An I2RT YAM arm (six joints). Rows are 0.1 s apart.
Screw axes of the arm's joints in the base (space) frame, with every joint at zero. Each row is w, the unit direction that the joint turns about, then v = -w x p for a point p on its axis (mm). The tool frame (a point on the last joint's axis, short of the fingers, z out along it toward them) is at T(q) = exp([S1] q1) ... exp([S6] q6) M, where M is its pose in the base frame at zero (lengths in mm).
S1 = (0, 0, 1, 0, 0, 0)
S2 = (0, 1, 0, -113.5, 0, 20)
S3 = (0, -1, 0, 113.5, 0, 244)
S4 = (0, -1, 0, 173.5, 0, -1)
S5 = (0, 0, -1, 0, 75, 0)
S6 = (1, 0, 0, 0, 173.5, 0)
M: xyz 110.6 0 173.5 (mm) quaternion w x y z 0.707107 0 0.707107 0
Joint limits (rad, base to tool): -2.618..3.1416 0..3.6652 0..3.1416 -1.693..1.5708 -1.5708..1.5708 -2.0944..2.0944
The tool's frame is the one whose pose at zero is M.
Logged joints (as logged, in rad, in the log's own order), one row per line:
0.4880, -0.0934, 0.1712, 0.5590, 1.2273, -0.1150
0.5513, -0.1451, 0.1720, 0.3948, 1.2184, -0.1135
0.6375, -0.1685, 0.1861, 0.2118, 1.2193, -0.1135
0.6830, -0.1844, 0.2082, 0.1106, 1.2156, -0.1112
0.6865, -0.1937, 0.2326, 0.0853, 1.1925, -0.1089
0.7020, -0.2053, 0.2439, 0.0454, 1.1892, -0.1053
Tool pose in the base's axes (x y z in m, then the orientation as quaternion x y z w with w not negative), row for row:
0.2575, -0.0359, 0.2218, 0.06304, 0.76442, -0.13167, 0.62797
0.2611, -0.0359, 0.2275, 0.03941, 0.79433, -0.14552, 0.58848
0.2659, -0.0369, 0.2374, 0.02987, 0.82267, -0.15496, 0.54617
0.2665, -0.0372, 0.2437, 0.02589, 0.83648, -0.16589, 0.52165
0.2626, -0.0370, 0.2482, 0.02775, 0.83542, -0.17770, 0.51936
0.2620, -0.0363, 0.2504, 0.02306, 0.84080, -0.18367, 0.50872
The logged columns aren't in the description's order. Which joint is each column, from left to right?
Columns, left to right: q3, q6, q5, q4, q2, q1.
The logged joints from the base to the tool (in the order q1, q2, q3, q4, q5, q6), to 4 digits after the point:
-0.1150, 1.2273, 0.4880, 0.5590, 0.1712, -0.0934
-0.1135, 1.2184, 0.5513, 0.3948, 0.1720, -0.1451
-0.1135, 1.2193, 0.6375, 0.2118, 0.1861, -0.1685
-0.1112, 1.2156, 0.6830, 0.1106, 0.2082, -0.1844
-0.1089, 1.1925, 0.6865, 0.0853, 0.2326, -0.1937
-0.1053, 1.1892, 0.7020, 0.0454, 0.2439, -0.2053

